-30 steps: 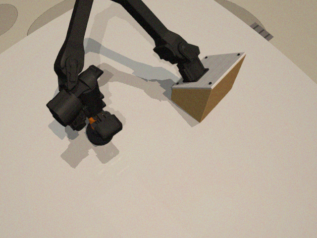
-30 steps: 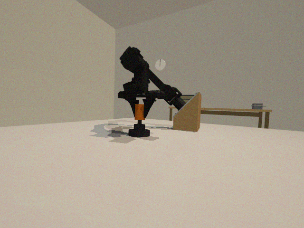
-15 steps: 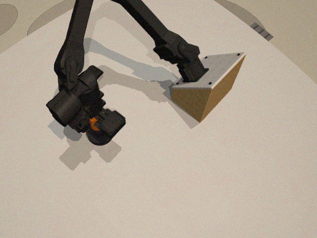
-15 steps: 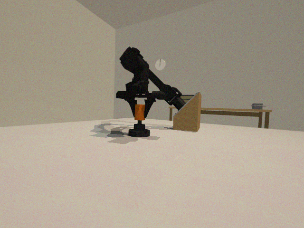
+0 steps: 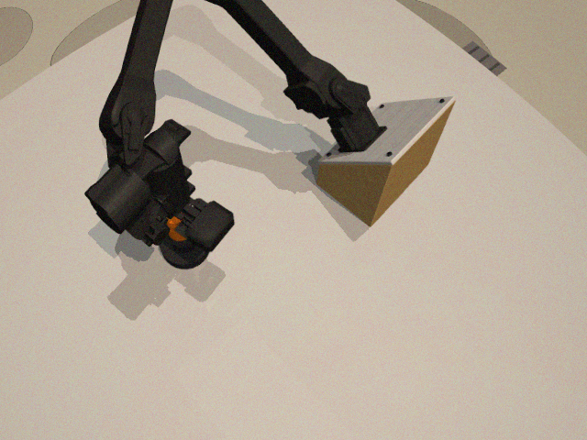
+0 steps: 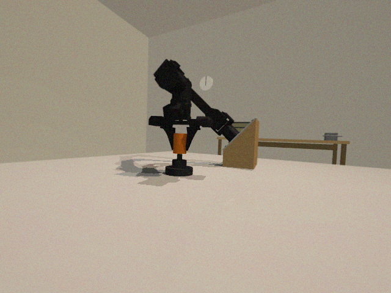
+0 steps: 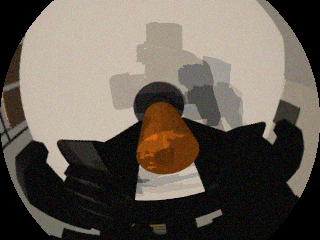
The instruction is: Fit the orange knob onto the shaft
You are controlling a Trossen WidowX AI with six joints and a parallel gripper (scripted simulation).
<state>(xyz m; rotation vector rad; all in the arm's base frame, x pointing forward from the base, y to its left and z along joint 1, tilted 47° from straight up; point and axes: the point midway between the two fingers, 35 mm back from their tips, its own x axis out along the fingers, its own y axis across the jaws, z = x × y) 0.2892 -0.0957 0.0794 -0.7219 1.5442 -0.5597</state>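
Right now the orange knob is 2 cm above my gripper tip. Round my gripper tip: round dark pedestal (4 cm below).
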